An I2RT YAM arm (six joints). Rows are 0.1 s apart.
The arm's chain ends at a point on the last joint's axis. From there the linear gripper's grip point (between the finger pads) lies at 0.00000 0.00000 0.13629 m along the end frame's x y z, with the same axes.
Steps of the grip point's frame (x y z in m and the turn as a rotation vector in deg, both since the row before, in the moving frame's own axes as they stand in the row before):
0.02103 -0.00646 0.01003 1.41 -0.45 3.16
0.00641 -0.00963 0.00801 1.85 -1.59 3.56
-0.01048 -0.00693 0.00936 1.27 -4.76 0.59
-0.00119 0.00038 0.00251 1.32 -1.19 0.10
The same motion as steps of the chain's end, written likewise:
0.02201 -0.00308 0.01008 1.41 -0.45 3.16
0.01005 -0.00512 0.00813 1.85 -1.59 3.56
0.00081 -0.00385 0.00986 1.27 -4.76 0.59
0.00164 0.00352 0.00258 1.32 -1.19 0.10

